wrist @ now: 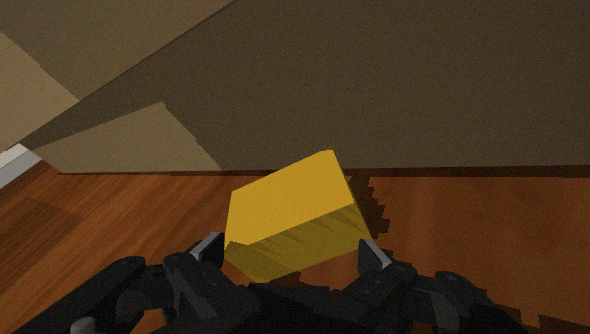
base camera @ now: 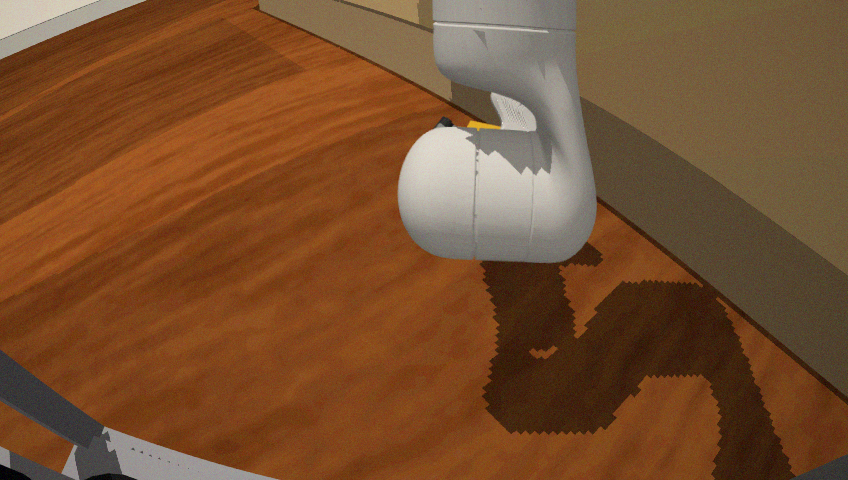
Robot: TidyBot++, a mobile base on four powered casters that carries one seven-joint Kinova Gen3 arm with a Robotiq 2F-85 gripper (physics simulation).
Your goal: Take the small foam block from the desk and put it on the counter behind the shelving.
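Places are measured from the arm's base along level axes (x ahead, y left, z up), in metres.
Where they show: gripper, between the fingertips: [wrist: 291,250].
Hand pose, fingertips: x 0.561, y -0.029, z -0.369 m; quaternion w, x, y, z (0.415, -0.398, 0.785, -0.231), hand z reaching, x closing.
After its pixels a point has its place.
A yellow block [base camera: 484,125] {y -0.023, x 0.621, z -0.352 m} [wrist: 295,207] {y -0.046, x 0.574, z -0.351 m}, the foam block by its look, rests on the wooden floor beside the base of a tan panel. It is turned at an angle to the panel. In the base camera view the arm's white wrist hides most of it. My gripper [wrist: 291,250] {y -0.029, x 0.561, z -0.369 m} is open, with nothing held. In the wrist view its fingertips stand either side of the block's near part, the left tip very close to the block's left edge. The base camera view shows a small dark bit of the gripper behind the wrist. The counter and the shelving cannot be made out.
The tan panel [base camera: 702,107] {y -0.208, x 0.430, z -0.186 m} [wrist: 350,90] {y -0.120, x 0.608, z -0.320 m} rises just behind the block and runs along the right side in the base camera view. A pale wall base [base camera: 53,26] {y 2.051, x 1.746, z -0.347 m} [wrist: 17,162] {y 1.439, x 2.323, z -0.332 m} shows at the far left. The arm [base camera: 505,53] {y -0.014, x 0.285, z -0.108 m} casts a dark shadow on the wooden floor [base camera: 267,267] {y 0.204, x 0.398, z -0.396 m} [wrist: 475,225] {y -0.131, x 0.526, z -0.396 m}.
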